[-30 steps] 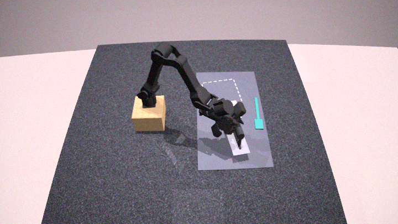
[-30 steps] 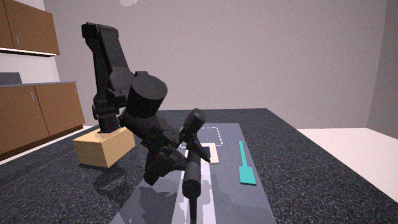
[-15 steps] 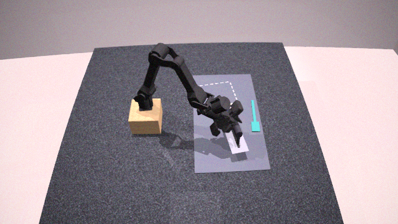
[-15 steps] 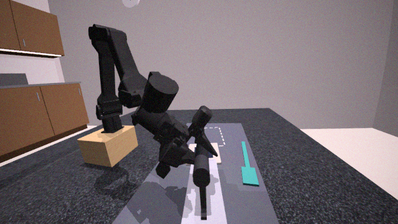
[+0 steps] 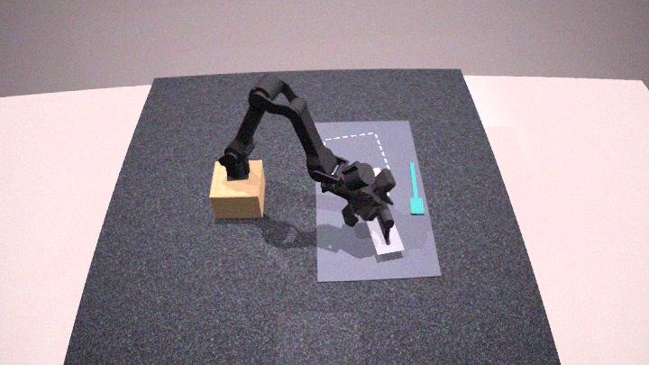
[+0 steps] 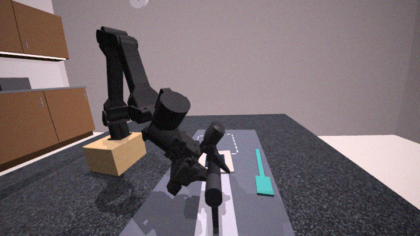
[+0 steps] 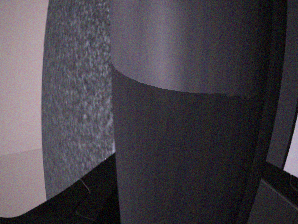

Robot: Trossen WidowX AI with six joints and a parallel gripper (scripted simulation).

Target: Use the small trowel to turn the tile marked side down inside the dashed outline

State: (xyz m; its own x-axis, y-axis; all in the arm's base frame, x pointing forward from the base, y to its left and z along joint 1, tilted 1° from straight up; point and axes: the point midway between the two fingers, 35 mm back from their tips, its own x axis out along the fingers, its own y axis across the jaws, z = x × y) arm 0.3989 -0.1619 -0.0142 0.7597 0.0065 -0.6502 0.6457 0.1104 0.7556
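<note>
Now: gripper tip 3 cm past the grey mat, 13 cm to the right of it and 9 cm above it. The rest, counted from my gripper tip: teal trowel: 11 cm ahead, 9 cm to the left, 6 cm below; tile: 4 cm behind, 15 cm to the left, 6 cm below.
</note>
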